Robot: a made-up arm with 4 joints.
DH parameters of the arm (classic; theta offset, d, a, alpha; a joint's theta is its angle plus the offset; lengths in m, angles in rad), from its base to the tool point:
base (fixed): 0 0.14 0 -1.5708
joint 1: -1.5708 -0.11 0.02 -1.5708
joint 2: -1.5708 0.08 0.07 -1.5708
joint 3: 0 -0.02 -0.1 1.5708
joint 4: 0 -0.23 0.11 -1.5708
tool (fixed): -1.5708 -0.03 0 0
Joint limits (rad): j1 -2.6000..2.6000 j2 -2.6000..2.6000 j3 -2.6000..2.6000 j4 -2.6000..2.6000
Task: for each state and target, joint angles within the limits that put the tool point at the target. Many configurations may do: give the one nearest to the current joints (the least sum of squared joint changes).
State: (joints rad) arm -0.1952 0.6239 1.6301 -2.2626
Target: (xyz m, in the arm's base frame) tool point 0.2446 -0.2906 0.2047
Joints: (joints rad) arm -0.5409 0.1456 1.3985 -2.4856
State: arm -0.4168 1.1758 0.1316 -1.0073
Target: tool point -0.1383 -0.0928 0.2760
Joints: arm 0.0848 1.9596 -0.0483 -0.0482
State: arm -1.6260 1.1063 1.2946 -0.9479
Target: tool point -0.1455 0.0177 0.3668
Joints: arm -2.4852 1.5189 1.9931 -1.1907
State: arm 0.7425 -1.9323 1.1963 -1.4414
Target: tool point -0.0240 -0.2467 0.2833
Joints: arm 0.4174 -1.5084 0.5457 -1.0424
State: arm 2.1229 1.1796 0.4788 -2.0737
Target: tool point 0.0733 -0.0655 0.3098
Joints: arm 2.6000 0.4871 -0.0038 -1.2284
